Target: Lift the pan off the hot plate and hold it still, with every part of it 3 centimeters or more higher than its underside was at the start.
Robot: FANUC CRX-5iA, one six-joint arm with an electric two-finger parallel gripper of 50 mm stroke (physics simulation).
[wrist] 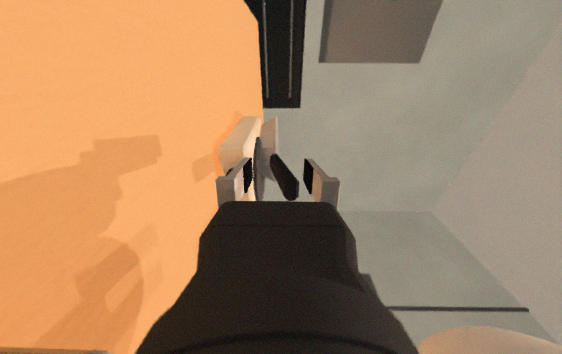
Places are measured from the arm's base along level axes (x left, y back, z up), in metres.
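Pixels of known places: gripper, fingertip midpoint: [278, 169].
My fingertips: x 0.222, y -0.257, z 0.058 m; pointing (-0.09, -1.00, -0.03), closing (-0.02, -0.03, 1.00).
Behind a point stands the place of what it marks.
The pan shows nearly edge-on at the middle of the wrist view, with a pale bowl [269, 137] @[x 0.204, y -0.527, z 0.028 m] and a dark handle [285, 178] @[x 0.182, y -0.325, z 0.066 m] that points down toward the gripper. The cream hot plate [239, 141] @[x 0.211, y -0.441, z -0.026 m] is just left of it on the orange table, with its dark round heating disc [258, 167] @[x 0.135, y -0.498, z 0.001 m] also edge-on. My gripper [278, 169] @[x 0.222, y -0.256, z 0.058 m] is open and empty. In the view the handle appears between the two fingers, nearer the middle than either pad; its depth relative to the fingertips is unclear. The left finger hides part of the hot plate.
The orange table top [125, 75] @[x 0.302, y -0.263, z -0.070 m] fills the left, with arm shadows on it. A black unit with two light strips [282, 55] stands beyond the table's edge at the top. A grey-brown box [375, 32] is at the upper right. Part of a rounded beige shape [492, 341] shows at the lower right.
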